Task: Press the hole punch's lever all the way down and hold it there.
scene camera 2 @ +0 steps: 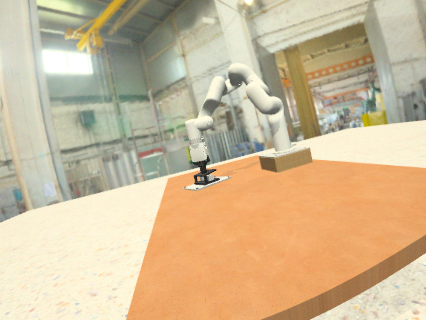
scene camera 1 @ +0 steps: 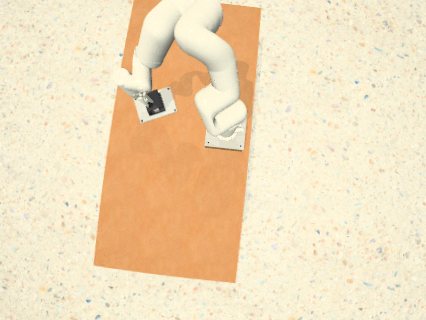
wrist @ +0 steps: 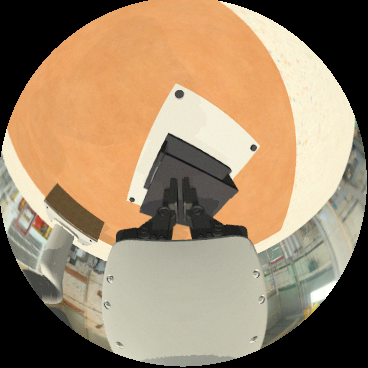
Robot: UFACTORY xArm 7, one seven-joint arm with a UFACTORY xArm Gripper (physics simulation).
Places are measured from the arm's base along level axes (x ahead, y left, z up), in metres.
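Pixels of known places: gripper, between the fingertips: (scene camera 2: 204, 173) (scene camera 1: 150, 104) (wrist: 179, 186); arm's base, origin of its link: (scene camera 2: 283, 151) (wrist: 65, 228).
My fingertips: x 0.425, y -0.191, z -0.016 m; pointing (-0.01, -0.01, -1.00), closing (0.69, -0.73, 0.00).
Ahead of a thing's pixels: the offset from my fingertips to its top centre. Level surfaces: height alone.
The hole punch's dark lever @[0.007 m up, 0.013 m back, 0.026 m right] (scene camera 1: 158, 101) (scene camera 2: 210, 172) (wrist: 215, 194) lies over its black body on a white base plate @[0.055 m down, 0.010 m back, 0.025 m right] (scene camera 1: 171, 101) (scene camera 2: 222, 179) (wrist: 200, 117). In scene camera 2 the lever looks close to level, with a gap showing between it and the lower part. My gripper (scene camera 1: 150, 102) (scene camera 2: 203, 169) (wrist: 179, 186) is shut with nothing between the fingers. It points down, and its fingertips appear to rest on top of the lever. The exact contact is small in the scene views. The fingers cover part of the lever in the wrist view.
The arm's base block (scene camera 1: 225, 145) (scene camera 2: 286, 161) (wrist: 75, 212) stands on the same orange table top @[0.067 m down] (scene camera 1: 170, 215) (scene camera 2: 280, 240) (wrist: 100, 90). The table's edge runs close by the punch. The arm's links arch above the table between the block and the punch.
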